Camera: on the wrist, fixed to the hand. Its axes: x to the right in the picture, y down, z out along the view.
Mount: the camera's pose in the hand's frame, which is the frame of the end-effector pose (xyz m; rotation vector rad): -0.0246 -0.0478 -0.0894 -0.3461 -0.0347 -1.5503
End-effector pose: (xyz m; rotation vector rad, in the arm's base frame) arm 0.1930 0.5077 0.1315 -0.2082 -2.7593 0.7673
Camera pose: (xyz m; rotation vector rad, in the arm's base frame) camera 0.2396 0.5053 0.2248 1.6197 -2.0676 -0.1497
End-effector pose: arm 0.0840 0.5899 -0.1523 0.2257 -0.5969 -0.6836
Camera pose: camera 0.0960 0.5700 -0.2540 0.3342 -0.2232 -2.2645
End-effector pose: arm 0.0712 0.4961 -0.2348 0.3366 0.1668 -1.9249
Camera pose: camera 0.0490 0.5601 -0.3141 0.1389 -0.7647 2.7227
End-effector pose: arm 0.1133 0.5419 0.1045 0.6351 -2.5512 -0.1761
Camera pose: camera 0.1962 0.5109 0.1597 2.2268 -1.4008 -1.0591
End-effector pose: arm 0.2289 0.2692 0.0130 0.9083 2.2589 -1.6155
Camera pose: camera 0.2351 0.3322 0.0959 0.9388 -2.2846 0.9463
